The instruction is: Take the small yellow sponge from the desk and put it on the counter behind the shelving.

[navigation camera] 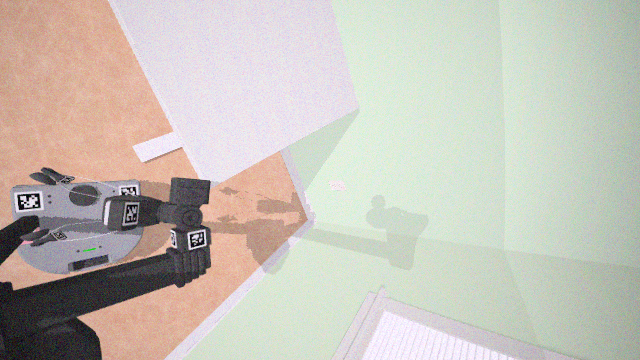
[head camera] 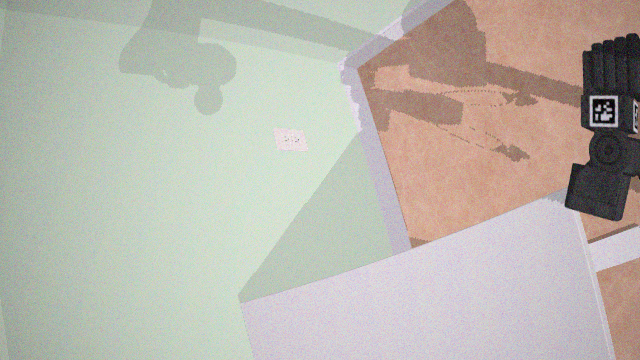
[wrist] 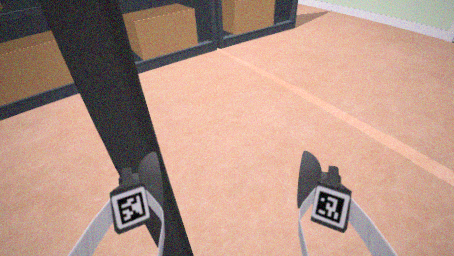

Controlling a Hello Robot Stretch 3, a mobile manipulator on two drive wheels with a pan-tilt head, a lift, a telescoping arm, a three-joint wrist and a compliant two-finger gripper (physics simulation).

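Seen in the pictures: gripper, fingertip midpoint: [navigation camera: 27, 205] [wrist: 229, 170]; robot's base at its link origin: [navigation camera: 84, 194].
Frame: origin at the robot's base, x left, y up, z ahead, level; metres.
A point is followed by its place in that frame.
My gripper [navigation camera: 40, 206] [wrist: 229, 170] {x 0.080, y 0.587, z 0.013 m} is open, with its two fingertips wide apart and nothing between them. In the navigation view it hangs above the robot's grey base, pointing left. In the head view the dark wrist shows at the right edge, and the fingers are out of frame. The small yellow sponge does not show in any view. Dark shelving [wrist: 175, 56] {x 1.701, y 0.047, z -0.109 m} stands on the floor at the upper left of the wrist view. A large pale flat surface [head camera: 425, 300] {x -0.420, y 0.720, z 0.203 m} [navigation camera: 240, 80] {x -0.311, y 0.720, z 0.298 m} shows beside the wrist; I cannot tell whether it is the desk or the counter.
Cardboard boxes [wrist: 165, 32] {x 1.704, y 0.230, z -0.150 m} sit on the shelving. A broad dark post [wrist: 115, 100] crosses the wrist view's left side. A white bar [head camera: 617, 247] [navigation camera: 157, 146] extends beside the pale surface. Green walls meet the floor; one has an outlet [head camera: 291, 140] {x -1.144, y 0.400, z -0.046 m} [navigation camera: 337, 185] {x -1.146, y 0.403, z -0.048 m}. The robot's base [navigation camera: 55, 257] {x 0.087, y 0.160, z -0.193 m} is below the arm.
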